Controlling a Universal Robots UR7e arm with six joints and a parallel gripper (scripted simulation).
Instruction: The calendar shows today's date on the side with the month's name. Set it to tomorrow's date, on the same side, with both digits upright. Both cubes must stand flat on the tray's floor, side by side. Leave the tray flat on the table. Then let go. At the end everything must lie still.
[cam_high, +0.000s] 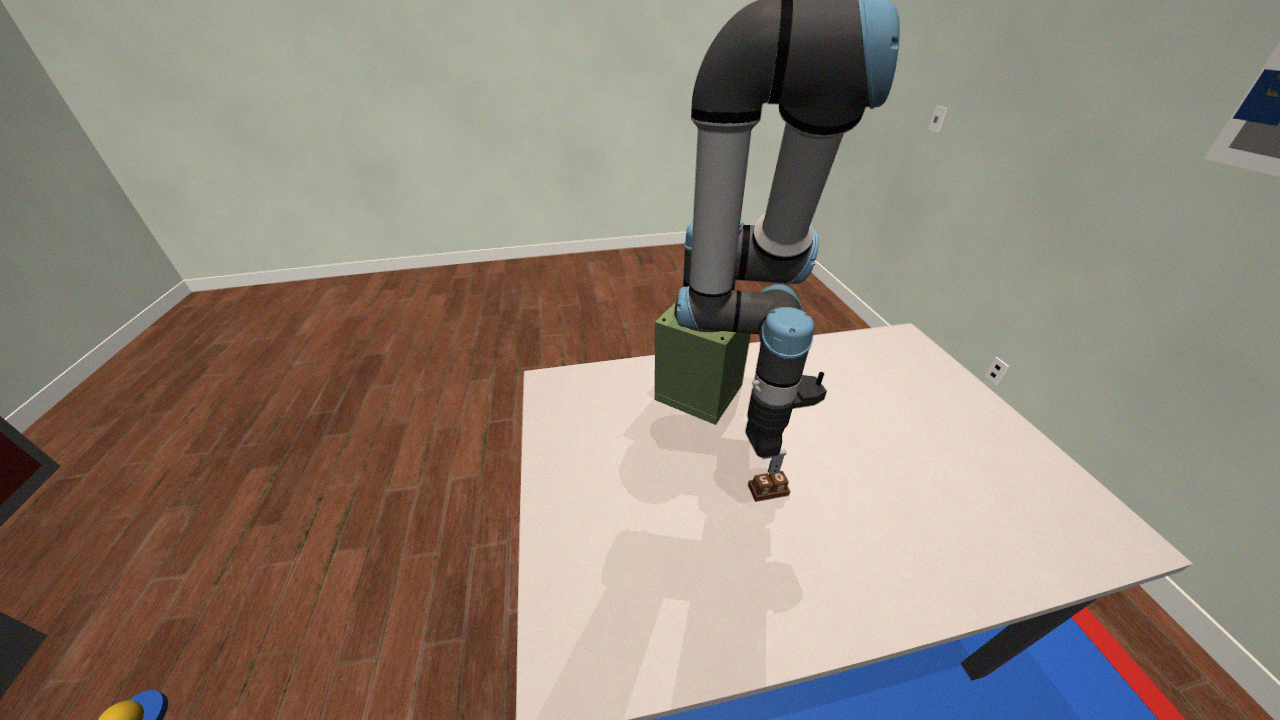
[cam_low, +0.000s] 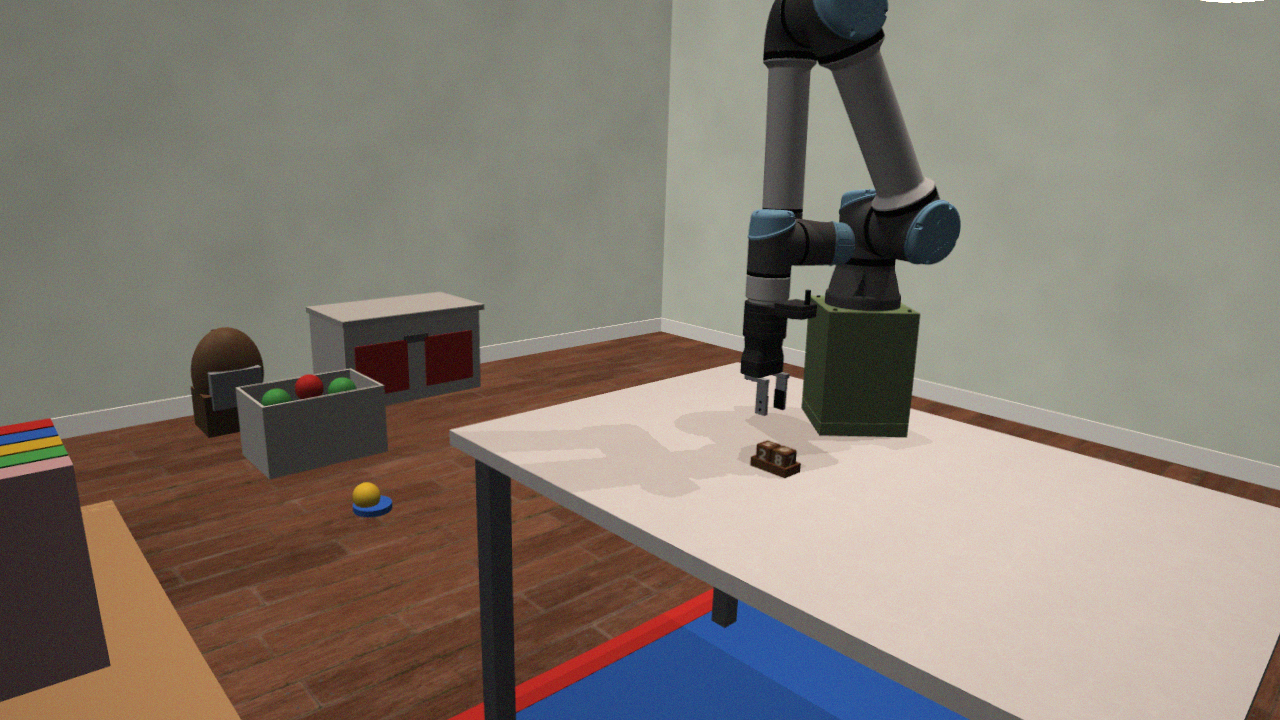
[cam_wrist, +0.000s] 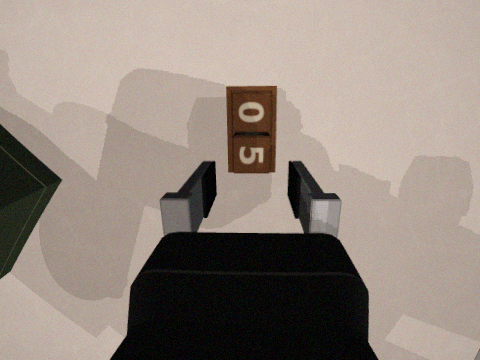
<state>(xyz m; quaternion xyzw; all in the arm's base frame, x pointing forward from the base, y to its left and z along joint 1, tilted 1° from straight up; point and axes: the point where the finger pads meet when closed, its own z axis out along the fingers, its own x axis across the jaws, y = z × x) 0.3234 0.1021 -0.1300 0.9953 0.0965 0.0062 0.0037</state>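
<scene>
Now: the brown cube 90 mm below my hand.
</scene>
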